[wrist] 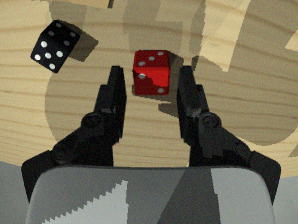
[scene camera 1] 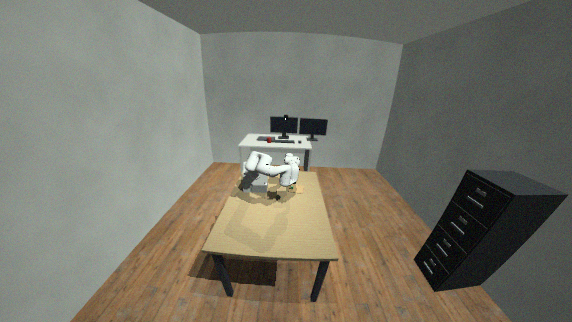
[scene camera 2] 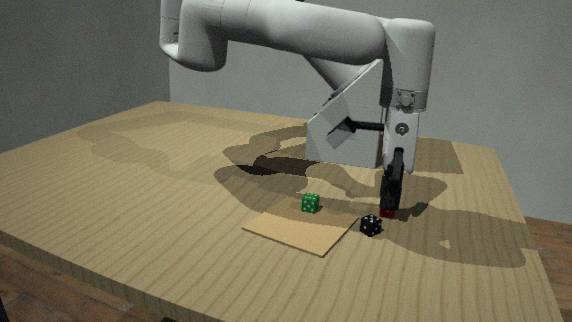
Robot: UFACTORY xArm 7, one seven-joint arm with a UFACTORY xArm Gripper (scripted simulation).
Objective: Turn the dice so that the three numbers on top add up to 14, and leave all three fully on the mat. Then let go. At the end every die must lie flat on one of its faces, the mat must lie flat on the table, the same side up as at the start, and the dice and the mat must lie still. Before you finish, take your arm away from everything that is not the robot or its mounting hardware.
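Note:
Scene camera 2: my gripper (scene camera 2: pixel 388 203), tan mat (scene camera 2: pixel 316 233). Wrist view: gripper again (wrist: pixel 151 81), red die (wrist: pixel 151 69), black die (wrist: pixel 55 43).

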